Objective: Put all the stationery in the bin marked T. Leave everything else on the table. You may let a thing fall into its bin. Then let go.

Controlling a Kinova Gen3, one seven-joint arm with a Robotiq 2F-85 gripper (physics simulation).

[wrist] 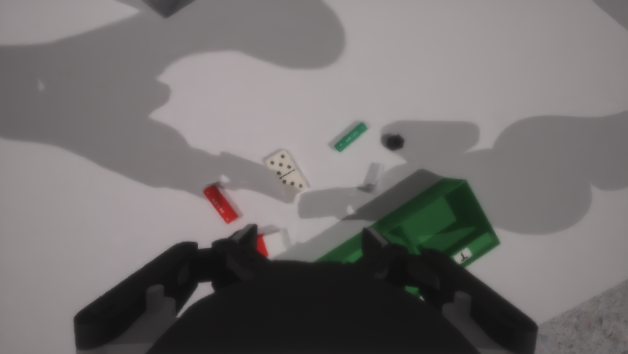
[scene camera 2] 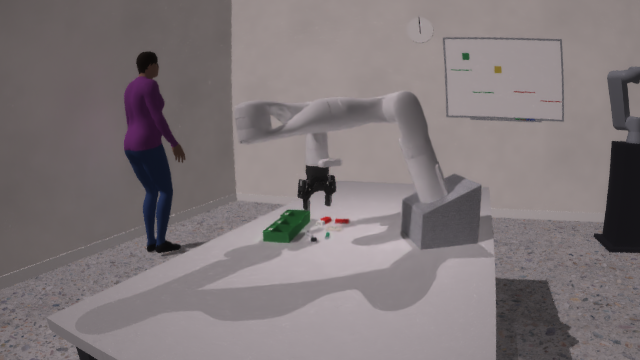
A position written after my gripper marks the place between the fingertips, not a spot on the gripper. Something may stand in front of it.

Note:
In view: my gripper (scene camera 2: 317, 208) and a green three-compartment bin (scene camera 2: 291, 222).
The green three-compartment bin also shows in the wrist view (wrist: 447, 216). My gripper shows as well in the wrist view (wrist: 310, 237).

